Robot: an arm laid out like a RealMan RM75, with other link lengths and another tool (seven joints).
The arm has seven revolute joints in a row. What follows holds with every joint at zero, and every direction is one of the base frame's. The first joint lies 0.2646 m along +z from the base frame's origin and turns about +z. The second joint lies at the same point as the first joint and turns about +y. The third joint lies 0.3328 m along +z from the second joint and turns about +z. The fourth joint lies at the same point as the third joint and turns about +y. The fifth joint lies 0.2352 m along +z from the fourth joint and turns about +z. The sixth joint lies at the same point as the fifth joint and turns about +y. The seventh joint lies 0.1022 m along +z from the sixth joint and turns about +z. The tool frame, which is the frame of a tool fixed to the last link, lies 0.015 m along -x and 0.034 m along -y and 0.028 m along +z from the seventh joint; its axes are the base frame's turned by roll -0.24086, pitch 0 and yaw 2.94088 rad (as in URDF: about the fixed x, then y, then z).
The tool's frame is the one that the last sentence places.
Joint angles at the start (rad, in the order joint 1, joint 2, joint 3, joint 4, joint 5, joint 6, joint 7):
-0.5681 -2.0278 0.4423 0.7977 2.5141 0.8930 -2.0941
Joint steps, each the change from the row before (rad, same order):
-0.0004 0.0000 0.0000 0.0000 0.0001 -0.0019 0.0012
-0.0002 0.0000 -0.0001 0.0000 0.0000 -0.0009 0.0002
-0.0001 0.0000 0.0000 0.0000 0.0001 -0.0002 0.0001
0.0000 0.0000 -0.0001 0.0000 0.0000 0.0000 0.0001
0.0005 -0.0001 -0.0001 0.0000 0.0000 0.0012 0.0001
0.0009 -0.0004 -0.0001 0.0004 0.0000 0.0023 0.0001
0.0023 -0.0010 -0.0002 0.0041 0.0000 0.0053 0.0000
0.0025 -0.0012 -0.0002 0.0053 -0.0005 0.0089 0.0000
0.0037 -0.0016 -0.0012 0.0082 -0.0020 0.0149 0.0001
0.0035 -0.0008 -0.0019 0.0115 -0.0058 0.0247 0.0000
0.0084 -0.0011 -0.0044 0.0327 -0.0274 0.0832 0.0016
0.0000 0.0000 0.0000 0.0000 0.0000 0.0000 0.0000
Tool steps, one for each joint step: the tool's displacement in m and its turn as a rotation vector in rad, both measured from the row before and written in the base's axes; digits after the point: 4 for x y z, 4 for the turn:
0.0001 0.0003 0.0003 0.0010 0.0020 -0.0007
0.0000 0.0001 0.0001 0.0007 0.0006 -0.0001
0.0000 0.0001 0.0000 0.0001 0.0003 -0.0001
0.0000 0.0000 0.0000 0.0000 0.0000 0.0000
-0.0001 -0.0003 -0.0002 -0.0010 -0.0007 0.0002
-0.0002 -0.0005 -0.0004 -0.0018 -0.0014 0.0003
-0.0002 -0.0010 0.0001 -0.0020 -0.0012 -0.0003
0.0001 -0.0011 -0.0001 -0.0039 -0.0030 -0.0014
0.0003 -0.0017 0.0000 -0.0054 -0.0063 -0.0026
0.0014 -0.0014 0.0004 -0.0078 -0.0122 -0.0070
0.0063 -0.0031 0.0005 -0.0272 -0.0462 -0.0303
0.0000 0.0000 0.0000 0.0000 0.0000 0.0000

